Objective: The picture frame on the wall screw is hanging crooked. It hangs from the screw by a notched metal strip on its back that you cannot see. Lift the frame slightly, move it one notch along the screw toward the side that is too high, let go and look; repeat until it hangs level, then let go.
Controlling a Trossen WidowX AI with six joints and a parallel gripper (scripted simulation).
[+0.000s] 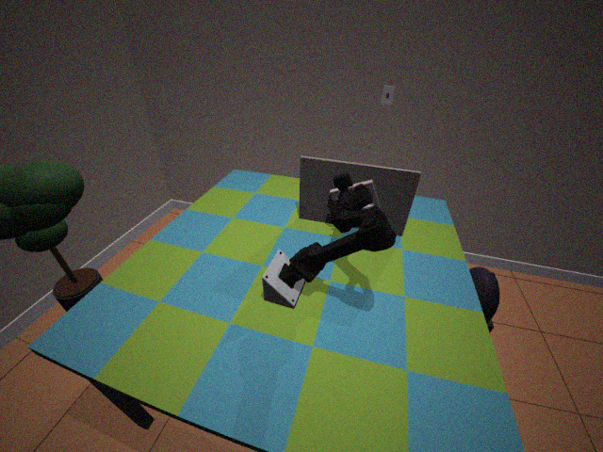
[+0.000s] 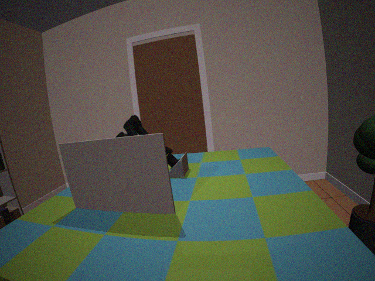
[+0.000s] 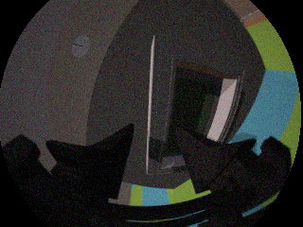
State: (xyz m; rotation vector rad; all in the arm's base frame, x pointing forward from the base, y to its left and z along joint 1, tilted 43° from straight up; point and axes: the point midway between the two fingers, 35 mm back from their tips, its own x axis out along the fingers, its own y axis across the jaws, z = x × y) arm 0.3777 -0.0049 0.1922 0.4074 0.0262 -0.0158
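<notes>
Now: the picture frame 10 mm ahead of my gripper tip, 30 mm to the right of it and 50 mm below it.
</notes>
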